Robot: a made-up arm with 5 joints. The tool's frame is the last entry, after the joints.
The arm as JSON. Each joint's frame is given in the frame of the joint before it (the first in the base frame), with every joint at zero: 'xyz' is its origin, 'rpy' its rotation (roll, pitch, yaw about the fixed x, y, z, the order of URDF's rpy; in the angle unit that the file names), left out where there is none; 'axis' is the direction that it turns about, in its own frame. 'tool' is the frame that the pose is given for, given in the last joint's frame.
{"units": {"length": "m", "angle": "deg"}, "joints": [
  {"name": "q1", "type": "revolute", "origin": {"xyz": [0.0, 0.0, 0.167], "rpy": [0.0, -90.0, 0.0]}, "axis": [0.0, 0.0, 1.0]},
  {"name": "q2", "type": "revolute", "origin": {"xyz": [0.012, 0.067, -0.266], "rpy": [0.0, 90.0, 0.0]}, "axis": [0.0, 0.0, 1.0]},
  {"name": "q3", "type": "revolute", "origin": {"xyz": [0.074, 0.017, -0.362], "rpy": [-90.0, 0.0, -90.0]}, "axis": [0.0, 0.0, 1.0]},
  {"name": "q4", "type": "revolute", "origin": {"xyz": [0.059, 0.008, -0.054], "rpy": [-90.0, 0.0, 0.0]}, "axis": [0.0, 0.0, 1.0]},
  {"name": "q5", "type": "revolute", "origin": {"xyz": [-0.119, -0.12, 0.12], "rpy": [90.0, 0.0, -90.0]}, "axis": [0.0, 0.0, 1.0]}
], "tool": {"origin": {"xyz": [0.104, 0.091, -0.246], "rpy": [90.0, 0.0, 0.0]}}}
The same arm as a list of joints. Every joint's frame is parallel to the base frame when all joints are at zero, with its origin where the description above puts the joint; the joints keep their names.
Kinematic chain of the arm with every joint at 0, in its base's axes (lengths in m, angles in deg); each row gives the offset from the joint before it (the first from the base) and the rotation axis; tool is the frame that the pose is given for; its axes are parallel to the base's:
q1: xyz 0 0 0.167 axis -x
q2: xyz 0.266 0.067 0.012 axis +z
q3: xyz 0.074 0.017 -0.362 axis +x
q4: xyz -0.054 -0.059 -0.008 axis -z
q5: xyz 0.12 0.119 -0.12 axis +y
tool: xyz 0.104 -0.246 -0.091

